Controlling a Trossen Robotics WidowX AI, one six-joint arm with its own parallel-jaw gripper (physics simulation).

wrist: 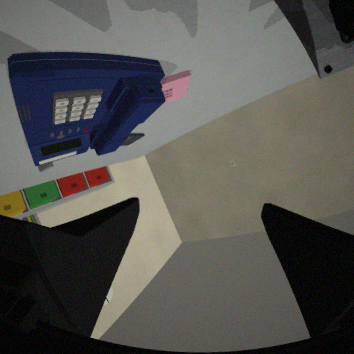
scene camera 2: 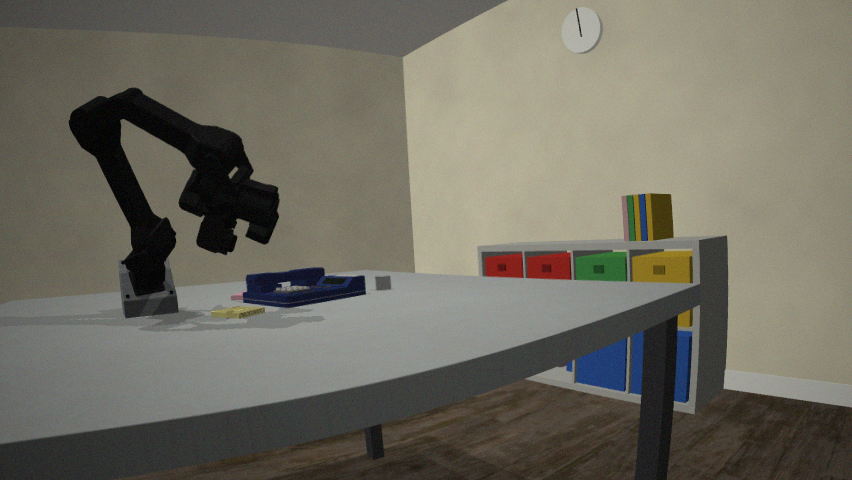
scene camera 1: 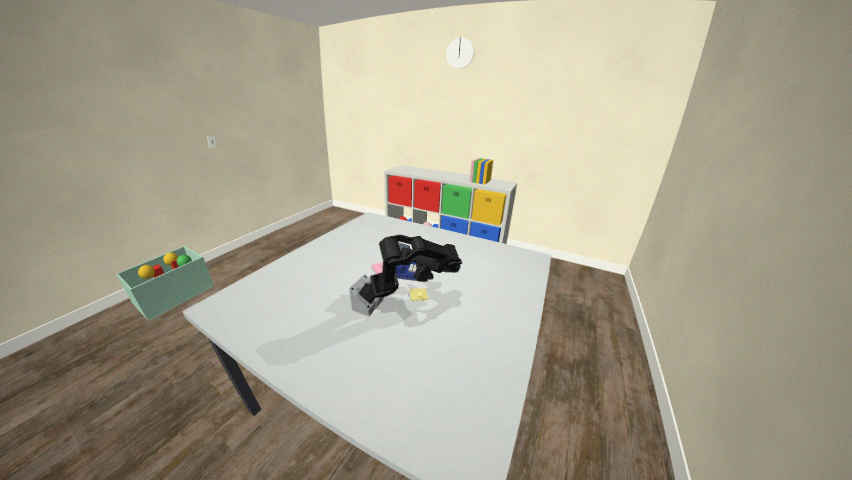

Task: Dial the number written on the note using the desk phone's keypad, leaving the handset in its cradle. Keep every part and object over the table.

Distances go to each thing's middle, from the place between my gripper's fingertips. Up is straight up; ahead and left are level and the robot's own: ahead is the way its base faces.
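The handset [scene camera 2: 262, 279] is 15 cm ahead of my hand, 8 cm to the left of it and 13 cm below it. As for the blue desk phone [scene camera 2: 327, 288], I find it 3 cm to the left of my hand, 17 cm ahead and 15 cm below. And then the keypad [wrist: 69, 94]: my gripper is 12 cm short of it and 15 cm above it.
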